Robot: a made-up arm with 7 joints.
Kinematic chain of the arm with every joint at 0, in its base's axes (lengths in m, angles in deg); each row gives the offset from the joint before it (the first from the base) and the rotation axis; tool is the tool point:
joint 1: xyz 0 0 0 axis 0 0.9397 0.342
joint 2: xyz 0 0 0 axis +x
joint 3: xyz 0 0 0 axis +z
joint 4: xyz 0.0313 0 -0.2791 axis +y
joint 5: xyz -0.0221 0 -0.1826 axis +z
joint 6: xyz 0 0 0 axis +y
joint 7: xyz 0 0 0 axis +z
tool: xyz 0 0 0
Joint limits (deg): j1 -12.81..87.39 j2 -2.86..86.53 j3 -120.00..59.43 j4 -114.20..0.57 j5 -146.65..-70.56 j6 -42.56..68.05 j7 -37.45..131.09
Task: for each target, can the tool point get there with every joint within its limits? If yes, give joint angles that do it. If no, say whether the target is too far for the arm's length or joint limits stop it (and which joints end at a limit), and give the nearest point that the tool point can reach.
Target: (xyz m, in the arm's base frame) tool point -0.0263 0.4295 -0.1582
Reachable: yes | joints 25.22 65.73 23.51 -32.70 -88.63 -33.18 44.66
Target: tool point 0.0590 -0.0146 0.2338
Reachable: no: joint limits stop it (at a limit: joint 1, joint 2, joint 3, joint 4) | nearest point 0.0862 0.2274 0.1844 | short by 0.249 m
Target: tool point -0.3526 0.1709 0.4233
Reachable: no: too far | nearest point -0.3035 0.2100 0.1681 | short by 0.263 m
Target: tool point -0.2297 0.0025 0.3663
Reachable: no: joint limits stop it (at a limit: joint 1, joint 2, joint 3) | nearest point -0.2611 0.0983 0.1340 | short by 0.253 m
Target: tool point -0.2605 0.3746 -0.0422
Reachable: yes | joints 74.90 61.05 32.83 -32.92 -128.60 44.28 17.42
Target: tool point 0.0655 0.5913 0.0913
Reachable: no: too far | nearest point 0.0595 0.4558 0.0533 | short by 0.141 m
